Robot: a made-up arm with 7 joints. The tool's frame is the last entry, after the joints. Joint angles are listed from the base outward. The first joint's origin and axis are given. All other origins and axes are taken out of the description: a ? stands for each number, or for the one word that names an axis. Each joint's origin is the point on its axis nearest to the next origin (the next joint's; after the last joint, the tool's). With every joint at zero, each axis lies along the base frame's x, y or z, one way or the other. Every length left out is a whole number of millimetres.
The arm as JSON. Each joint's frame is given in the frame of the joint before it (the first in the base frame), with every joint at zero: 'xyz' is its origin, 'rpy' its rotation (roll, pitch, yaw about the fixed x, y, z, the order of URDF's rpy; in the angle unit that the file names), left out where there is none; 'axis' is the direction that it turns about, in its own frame. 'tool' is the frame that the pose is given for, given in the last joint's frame.
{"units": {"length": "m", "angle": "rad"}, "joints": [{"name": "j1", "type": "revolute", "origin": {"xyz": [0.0, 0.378, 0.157]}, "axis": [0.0, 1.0, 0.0]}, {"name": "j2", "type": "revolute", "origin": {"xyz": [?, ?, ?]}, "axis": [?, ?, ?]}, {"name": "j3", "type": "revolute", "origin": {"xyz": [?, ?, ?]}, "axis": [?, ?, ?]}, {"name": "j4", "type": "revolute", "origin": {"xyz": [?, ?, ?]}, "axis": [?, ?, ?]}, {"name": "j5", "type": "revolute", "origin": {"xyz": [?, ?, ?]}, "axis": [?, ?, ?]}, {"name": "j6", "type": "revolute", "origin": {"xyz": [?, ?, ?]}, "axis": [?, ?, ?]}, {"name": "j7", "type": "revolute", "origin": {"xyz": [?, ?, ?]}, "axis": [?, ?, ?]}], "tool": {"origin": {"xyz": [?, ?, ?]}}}
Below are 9 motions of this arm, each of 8 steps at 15 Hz.
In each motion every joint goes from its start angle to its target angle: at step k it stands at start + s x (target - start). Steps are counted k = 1, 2, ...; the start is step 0. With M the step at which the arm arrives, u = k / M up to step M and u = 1 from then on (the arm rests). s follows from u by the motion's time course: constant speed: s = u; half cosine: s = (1 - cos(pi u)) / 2; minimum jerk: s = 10 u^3 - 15 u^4 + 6 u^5.
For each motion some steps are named. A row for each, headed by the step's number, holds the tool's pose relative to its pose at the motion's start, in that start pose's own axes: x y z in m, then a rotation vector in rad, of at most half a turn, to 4 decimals.
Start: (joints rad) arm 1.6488 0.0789 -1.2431 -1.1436 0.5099 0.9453 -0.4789
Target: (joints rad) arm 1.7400 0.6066 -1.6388 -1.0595 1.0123 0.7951 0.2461
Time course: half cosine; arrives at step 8
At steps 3, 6, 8:
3: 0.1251 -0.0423 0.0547 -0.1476 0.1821 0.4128
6: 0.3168 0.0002 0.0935 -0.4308 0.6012 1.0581
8: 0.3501 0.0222 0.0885 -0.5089 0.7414 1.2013

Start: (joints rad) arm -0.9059 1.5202 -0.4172 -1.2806 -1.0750 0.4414 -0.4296
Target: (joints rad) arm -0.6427 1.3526 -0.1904 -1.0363 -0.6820 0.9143 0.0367
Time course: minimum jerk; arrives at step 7
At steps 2, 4, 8:
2: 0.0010 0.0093 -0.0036 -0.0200 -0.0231 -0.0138
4: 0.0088 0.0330 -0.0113 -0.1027 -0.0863 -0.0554
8: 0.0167 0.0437 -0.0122 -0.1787 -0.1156 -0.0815

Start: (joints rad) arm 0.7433 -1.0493 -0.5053 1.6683 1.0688 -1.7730 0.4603
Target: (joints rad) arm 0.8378 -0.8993 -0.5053 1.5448 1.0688 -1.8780 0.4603
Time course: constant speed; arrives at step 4
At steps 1, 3, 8:
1: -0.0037 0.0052 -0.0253 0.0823 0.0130 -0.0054
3: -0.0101 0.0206 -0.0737 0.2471 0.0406 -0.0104
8: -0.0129 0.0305 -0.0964 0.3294 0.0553 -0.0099

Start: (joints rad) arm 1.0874 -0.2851 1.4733 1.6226 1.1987 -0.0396 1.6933
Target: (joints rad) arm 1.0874 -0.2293 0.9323 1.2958 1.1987 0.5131 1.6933
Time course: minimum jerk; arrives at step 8
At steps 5, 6, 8:
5: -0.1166 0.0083 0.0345 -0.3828 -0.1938 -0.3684
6: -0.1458 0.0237 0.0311 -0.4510 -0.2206 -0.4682
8: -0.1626 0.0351 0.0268 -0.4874 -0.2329 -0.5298

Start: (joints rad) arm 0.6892 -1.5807 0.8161 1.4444 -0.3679 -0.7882 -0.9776
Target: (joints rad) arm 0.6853 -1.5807 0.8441 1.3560 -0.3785 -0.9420 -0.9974
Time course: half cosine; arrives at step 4
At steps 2, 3, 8:
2: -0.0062 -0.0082 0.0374 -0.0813 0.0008 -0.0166
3: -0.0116 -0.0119 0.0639 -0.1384 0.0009 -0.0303
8: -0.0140 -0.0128 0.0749 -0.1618 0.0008 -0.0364

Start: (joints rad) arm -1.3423 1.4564 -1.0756 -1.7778 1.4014 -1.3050 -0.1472
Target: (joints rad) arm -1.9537 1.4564 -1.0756 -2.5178 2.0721 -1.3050 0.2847
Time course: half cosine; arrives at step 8
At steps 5, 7, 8:
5: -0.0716 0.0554 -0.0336 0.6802 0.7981 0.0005
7: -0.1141 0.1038 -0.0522 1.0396 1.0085 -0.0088
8: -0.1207 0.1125 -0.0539 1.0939 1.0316 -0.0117

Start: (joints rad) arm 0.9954 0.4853 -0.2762 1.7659 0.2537 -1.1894 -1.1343
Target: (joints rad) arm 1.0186 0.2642 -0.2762 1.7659 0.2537 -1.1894 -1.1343
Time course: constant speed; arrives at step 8
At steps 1, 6, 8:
1: 0.0052 0.0024 -0.0105 0.0232 -0.0124 0.0091
6: 0.0322 0.0186 -0.0612 0.1396 -0.0741 0.0533
8: 0.0434 0.0270 -0.0805 0.1863 -0.0987 0.0704

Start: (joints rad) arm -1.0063 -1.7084 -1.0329 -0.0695 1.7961 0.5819 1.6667
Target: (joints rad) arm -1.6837 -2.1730 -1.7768 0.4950 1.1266 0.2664 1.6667
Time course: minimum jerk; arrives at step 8
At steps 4, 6, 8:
4: 0.2702 0.1660 -0.1262 0.2927 -0.1090 0.6314
6: 0.3409 0.4156 -0.1762 0.6441 -0.2471 1.0092
8: 0.3357 0.4832 -0.1765 0.7547 -0.2866 1.0805

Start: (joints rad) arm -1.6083 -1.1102 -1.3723 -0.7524 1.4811 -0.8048 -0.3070
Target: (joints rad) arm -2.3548 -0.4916 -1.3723 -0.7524 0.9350 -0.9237 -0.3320
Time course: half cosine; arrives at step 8
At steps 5, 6, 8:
5: -0.0148 0.0641 -0.1659 0.3327 -0.7941 -0.3698
6: 0.0128 0.0871 -0.1964 0.4263 -0.9795 -0.4437
8: 0.0458 0.1089 -0.2162 0.5170 -1.1445 -0.5068

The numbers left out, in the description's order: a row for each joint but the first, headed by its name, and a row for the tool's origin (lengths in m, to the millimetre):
j2: xyz -0.048 0.0 0.05, axis 0.0 0.0 1.0
j3: xyz 0.018 0.026 0.0, axis 0.0 -1.0 0.0
j4: xyz -0.031 0.0 -0.112, axis 1.0 0.0 0.0
j5: xyz 0.0 0.006 -0.098, axis 0.0 1.0 0.0
j6: xyz 0.056 0.0 0.087, axis 0.0 -1.0 0.0
j7: xyz -0.107 0.0 -0.145, axis 0.0 0.0 1.0
tool: xyz -0.051 -0.363 0.0

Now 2 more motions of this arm.
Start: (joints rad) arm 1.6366 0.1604 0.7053 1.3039 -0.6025 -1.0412 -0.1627
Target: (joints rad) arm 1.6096 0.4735 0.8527 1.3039 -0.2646 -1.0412 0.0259
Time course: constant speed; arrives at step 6
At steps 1, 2, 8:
1: 0.0264 -0.0064 0.0134 -0.0001 0.0881 0.0809
2: 0.0547 -0.0104 0.0238 0.0007 0.1752 0.1627
8: 0.1772 -0.0009 0.0349 0.0122 0.5160 0.4955

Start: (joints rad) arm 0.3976 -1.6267 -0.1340 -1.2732 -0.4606 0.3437 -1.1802
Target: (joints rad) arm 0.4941 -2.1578 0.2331 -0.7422 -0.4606 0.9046 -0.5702
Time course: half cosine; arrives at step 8
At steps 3, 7, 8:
3: -0.0167 0.0296 -0.0372 0.0357 -0.0643 -0.0328
7: 0.0323 0.0618 -0.1001 0.0037 -0.4298 -0.0395
8: 0.0385 0.0615 -0.1011 -0.0049 -0.4582 -0.0357

